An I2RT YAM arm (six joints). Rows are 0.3 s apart.
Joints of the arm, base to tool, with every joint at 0 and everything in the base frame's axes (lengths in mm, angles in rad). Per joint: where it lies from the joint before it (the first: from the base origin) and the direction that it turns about. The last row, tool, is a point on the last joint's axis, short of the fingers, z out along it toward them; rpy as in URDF.
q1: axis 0 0 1 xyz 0 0 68
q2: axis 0 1 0 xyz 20 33.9 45.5
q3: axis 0 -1 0 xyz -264 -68.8 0
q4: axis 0 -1 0 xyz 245 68.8 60
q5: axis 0 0 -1 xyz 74 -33.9 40.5
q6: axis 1 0 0 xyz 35.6 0 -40.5
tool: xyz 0 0 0 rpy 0 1.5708 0
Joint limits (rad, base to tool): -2.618..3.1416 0..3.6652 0..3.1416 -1.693..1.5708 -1.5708..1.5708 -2.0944..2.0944
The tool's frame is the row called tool.
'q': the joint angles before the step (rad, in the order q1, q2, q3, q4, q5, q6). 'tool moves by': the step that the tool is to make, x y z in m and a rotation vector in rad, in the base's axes. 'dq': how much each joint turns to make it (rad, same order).
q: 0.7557 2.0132 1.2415 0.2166 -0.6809 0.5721
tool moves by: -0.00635 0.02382 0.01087 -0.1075 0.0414 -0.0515
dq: 0.0556 0.0213 0.1211 -0.1895 0.1148 0.0267
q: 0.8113 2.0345 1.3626 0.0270 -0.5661 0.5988
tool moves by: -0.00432 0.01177 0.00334 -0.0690 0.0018 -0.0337
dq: 0.0299 0.0167 0.0612 -0.0943 0.0780 0.0044
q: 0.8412 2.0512 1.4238 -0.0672 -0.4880 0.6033
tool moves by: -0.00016 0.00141 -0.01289 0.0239 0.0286 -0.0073
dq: 0.0011 0.0222 -0.0285 0.0680 -0.0171 0.0389
